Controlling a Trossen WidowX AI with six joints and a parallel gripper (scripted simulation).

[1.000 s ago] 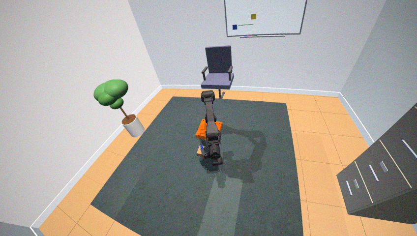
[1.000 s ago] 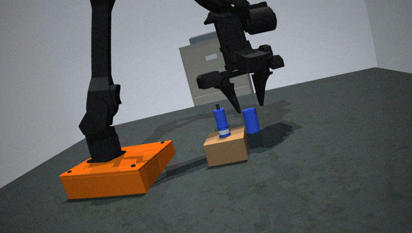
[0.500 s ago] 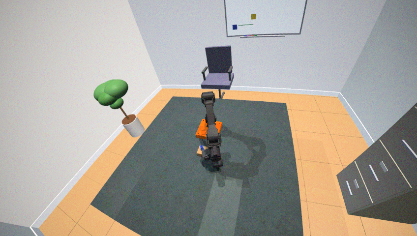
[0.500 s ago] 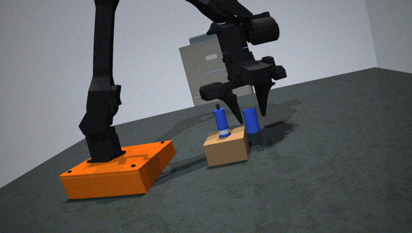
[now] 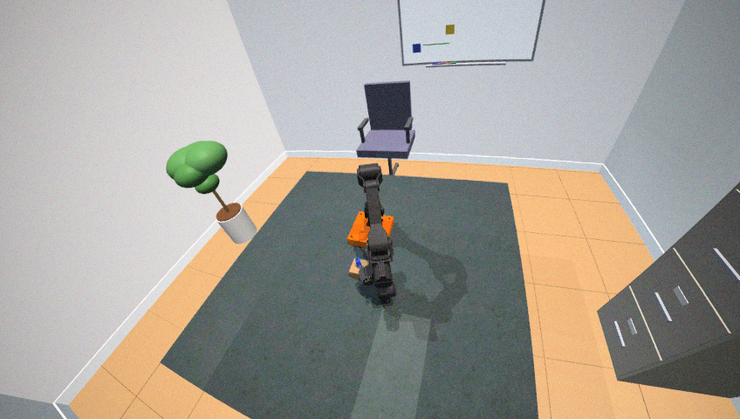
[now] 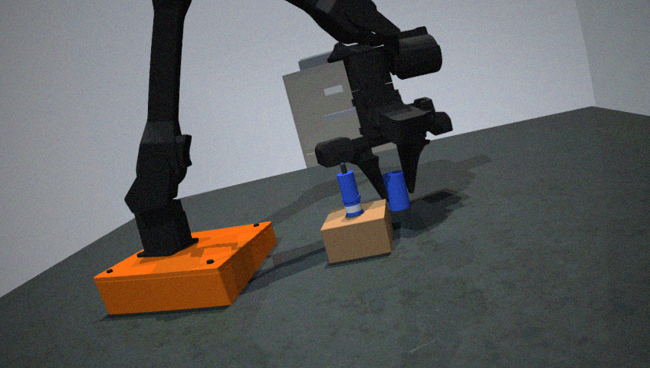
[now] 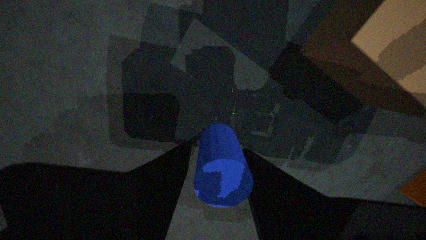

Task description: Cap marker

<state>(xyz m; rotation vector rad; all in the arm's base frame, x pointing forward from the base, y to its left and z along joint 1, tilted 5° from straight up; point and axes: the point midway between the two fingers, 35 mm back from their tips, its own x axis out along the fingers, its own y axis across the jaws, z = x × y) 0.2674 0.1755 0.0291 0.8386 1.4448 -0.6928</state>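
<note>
Now: gripper tip 20 mm past the white band, 130 mm to the left of it and 30 mm below it. Also, from my gripper tip: tan holder block 20 mm behind, 130 mm to the right; blue cap 10 mm above.
</note>
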